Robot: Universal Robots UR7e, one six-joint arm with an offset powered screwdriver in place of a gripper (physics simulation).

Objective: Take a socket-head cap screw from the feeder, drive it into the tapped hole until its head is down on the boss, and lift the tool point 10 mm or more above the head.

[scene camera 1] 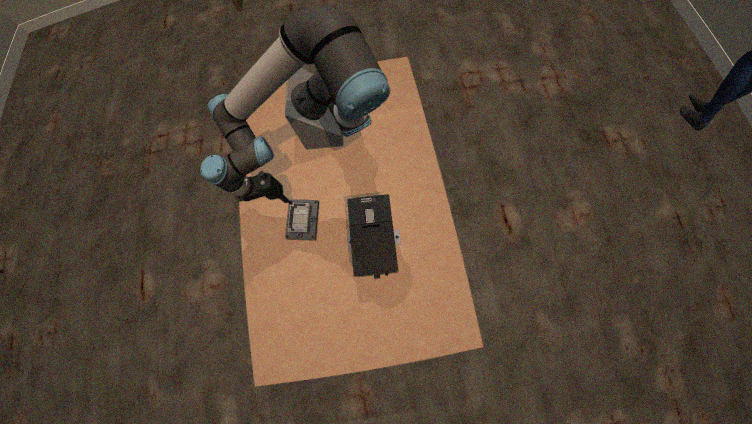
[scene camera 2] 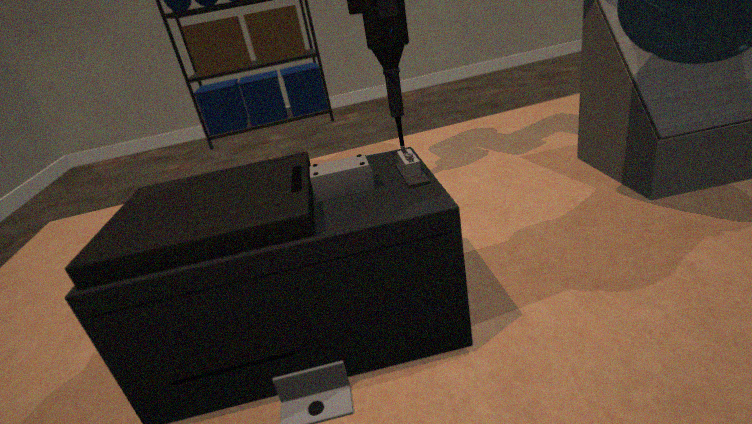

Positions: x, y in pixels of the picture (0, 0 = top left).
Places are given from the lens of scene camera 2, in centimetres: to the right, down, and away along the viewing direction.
black cover (scene camera 2: 176, 223): -15, 1, 33
